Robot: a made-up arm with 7 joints.
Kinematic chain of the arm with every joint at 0, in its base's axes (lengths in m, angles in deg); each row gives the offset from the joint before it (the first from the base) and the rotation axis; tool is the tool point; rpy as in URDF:
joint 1: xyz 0 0 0.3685 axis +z
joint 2: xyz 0 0 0 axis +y
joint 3: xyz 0 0 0.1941 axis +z
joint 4: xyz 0.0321 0 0 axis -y
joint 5: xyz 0.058 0 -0.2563 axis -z
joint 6: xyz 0 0 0 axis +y
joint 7: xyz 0.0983 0 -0.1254 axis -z
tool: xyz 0 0 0 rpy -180 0 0
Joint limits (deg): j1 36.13..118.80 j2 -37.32..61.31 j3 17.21..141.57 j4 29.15..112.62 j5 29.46..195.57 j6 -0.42..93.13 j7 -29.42..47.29
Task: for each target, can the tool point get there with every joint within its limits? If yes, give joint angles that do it. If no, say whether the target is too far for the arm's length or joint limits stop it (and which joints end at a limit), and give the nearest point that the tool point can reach.
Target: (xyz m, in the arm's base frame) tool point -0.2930 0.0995 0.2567
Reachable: yes | joints 63.75 -10.97 112.32 37.63 109.39 14.49 -15.78
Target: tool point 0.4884 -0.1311 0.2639
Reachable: no: joint limits stop it (at a limit: joint 1, joint 3, joint 4, joint 6) | nearest point 0.2367 0.1498 0.2763 | short by 0.377 m
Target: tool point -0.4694 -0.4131 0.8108
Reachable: no: too far | nearest point -0.3581 -0.3151 0.7059 | short by 0.182 m
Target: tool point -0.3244 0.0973 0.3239
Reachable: yes | joints 47.67 23.72 107.92 39.43 43.62 46.78 -18.77
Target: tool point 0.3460 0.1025 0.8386
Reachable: no: joint limits stop it (at a limit: joint 1, joint 3, joint 4, joint 6) | nearest point 0.2543 0.2003 0.8159 | short by 0.136 m
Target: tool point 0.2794 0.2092 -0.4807
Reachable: no: too far | nearest point 0.1654 0.2006 0.0297 | short by 0.523 m
